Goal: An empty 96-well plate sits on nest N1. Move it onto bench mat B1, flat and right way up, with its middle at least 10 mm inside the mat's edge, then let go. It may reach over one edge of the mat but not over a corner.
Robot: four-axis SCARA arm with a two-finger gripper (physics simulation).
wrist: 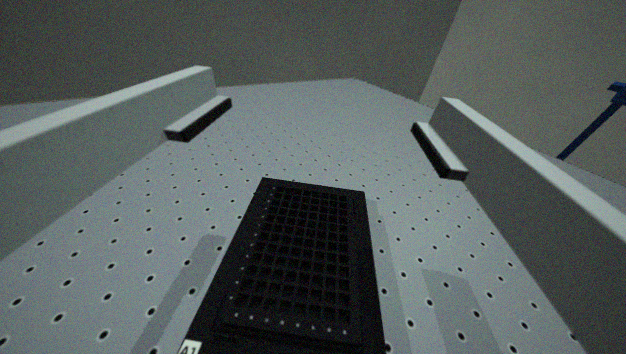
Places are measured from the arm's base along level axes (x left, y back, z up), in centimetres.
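Pixels of known places: gripper, between the fingertips: [322, 100].
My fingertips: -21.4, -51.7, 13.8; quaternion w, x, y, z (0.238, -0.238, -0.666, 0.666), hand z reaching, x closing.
Observation:
Behind a point stands the place of what it marks, as x, y, z.
The 96-well plate [300, 250] {-19.0, -49.1, 3.6} is black and shows at the lower middle of the wrist view, right way up, with its wells facing up and a white A1 label at its near left corner. Its near end is cut off by the frame. My gripper [322, 100] {-21.4, -51.7, 13.8} is open, with one finger at the left and one at the right, both apart from the plate. The fingers are above the bench, and the plate is lower down between their lines. Nest N1 cannot be told apart from the dark plate. Mat B1 cannot be made out.
The grey bench top [310, 130] {-33.2, -69.6, 1.3} has rows of small holes and carries soft shadows on both sides of the plate. A blue stand [590, 130] rises at the far right, beyond the right finger. Plain walls stand behind the bench.

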